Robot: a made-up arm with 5 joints.
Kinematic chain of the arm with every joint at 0, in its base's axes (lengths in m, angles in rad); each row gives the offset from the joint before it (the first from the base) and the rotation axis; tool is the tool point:
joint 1: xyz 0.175 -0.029 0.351 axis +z
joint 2: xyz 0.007 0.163 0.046 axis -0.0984 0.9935 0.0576
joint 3: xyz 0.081 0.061 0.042 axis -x
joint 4: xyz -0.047 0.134 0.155 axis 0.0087 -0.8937 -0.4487
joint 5: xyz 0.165 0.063 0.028 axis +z
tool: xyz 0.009 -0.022 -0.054
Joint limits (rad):
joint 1: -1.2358..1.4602
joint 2: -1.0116..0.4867
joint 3: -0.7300..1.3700
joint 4: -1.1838..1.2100
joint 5: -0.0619..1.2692
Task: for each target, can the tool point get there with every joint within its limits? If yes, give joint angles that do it. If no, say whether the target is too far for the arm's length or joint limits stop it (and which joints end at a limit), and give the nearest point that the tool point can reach.
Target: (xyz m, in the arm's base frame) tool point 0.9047 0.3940 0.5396
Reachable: no: too far | nearest point 0.6738 0.2602 0.4890 | short by 0.272 m
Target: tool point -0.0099 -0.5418 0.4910
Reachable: no: joint limits stop it (at a limit: joint 1, joint 2, joint 4, joint 5) | nearest point 0.0181 -0.2275 0.6940 | short by 0.375 m
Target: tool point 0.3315 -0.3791 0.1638
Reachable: no: joint limits stop it (at a limit: joint 1, joint 3) | nearest point 0.5139 -0.1230 0.2762 | short by 0.334 m
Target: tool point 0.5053 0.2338 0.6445
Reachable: yes | joints -0.5205 -0.3427 -0.0682 -0.0420 0.6251
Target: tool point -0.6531 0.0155 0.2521
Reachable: no: too far | nearest point -0.3651 0.1575 0.3151 | short by 0.327 m
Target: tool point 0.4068 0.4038 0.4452
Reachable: yes | joints -0.0362 0.0405 0.5052 -0.0677 0.1282
